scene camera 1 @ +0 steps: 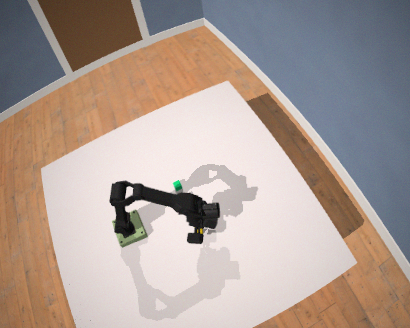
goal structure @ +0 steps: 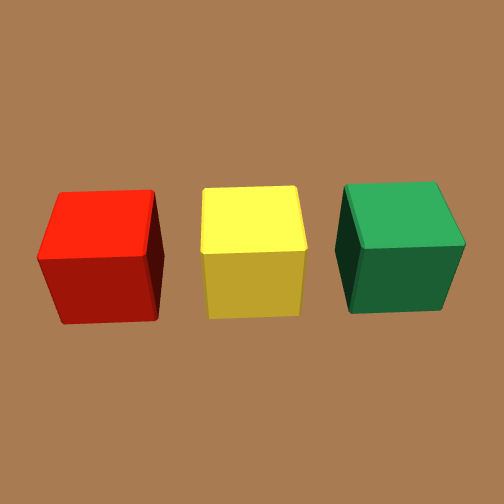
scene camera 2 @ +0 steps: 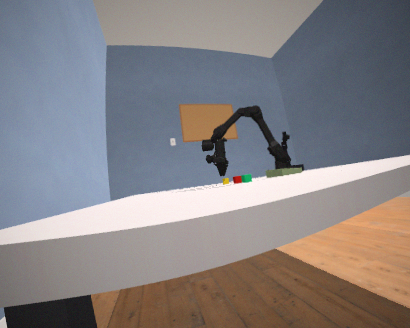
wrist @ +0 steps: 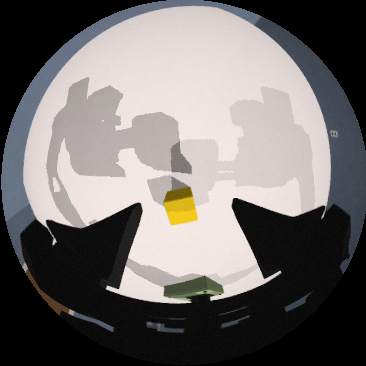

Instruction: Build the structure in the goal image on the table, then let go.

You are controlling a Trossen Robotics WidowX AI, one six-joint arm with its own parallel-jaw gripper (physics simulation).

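Places are measured from the arm's base along level axes (x ahead, y left, z up), in centimetres.
Pixels of known places: gripper, fingertip midpoint: (scene camera 1: 201, 229) (scene camera 2: 222, 176) (wrist: 187, 205); arm's base, link origin: (scene camera 1: 128, 229) (scene camera 2: 282, 169) (wrist: 199, 295).
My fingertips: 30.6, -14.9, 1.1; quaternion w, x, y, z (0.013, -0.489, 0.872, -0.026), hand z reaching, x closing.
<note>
For each thing: its middle in the pictures, then the offset to it from my fingertips, as dx, dy, dz. Level surfaces: height alone.
- yellow cube, body centre: (wrist: 180, 204) (scene camera 1: 198, 229) (scene camera 2: 225, 181) -1.0, +1.4, -3.0
- red cube, body centre: (scene camera 2: 237, 179) +0.1, +18.5, -3.0
- green cube, body centre: (scene camera 2: 246, 178) (scene camera 1: 177, 185) -0.3, +26.3, -3.0
- white table, surface height: dz -4.7
A yellow cube (scene camera 1: 201, 231) (scene camera 2: 226, 181) (wrist: 181, 211) lies on the table below my gripper (scene camera 2: 223, 175) (wrist: 187, 205). The gripper points down and is open and empty. In the wrist view the cube shows between the two fingertips, nearer the left one, turned slightly to them. In scene camera 1 the arm covers part of the cube. A red cube (scene camera 2: 237, 179) and a green cube (scene camera 2: 246, 178) (scene camera 1: 177, 185) are on the table; in scene camera 2 they appear side by side, between the yellow cube and the arm's base. The red cube does not show in scene camera 1 or the wrist view.
The arm stands on a green base plate (scene camera 1: 141, 238) (scene camera 2: 271, 174) (wrist: 186, 291) on the white table (scene camera 1: 125, 145) (scene camera 2: 165, 210) (wrist: 190, 55). The arm's upper links reach over the table beside the green cube. Broad grey arm shadows fall across the tabletop.
</note>
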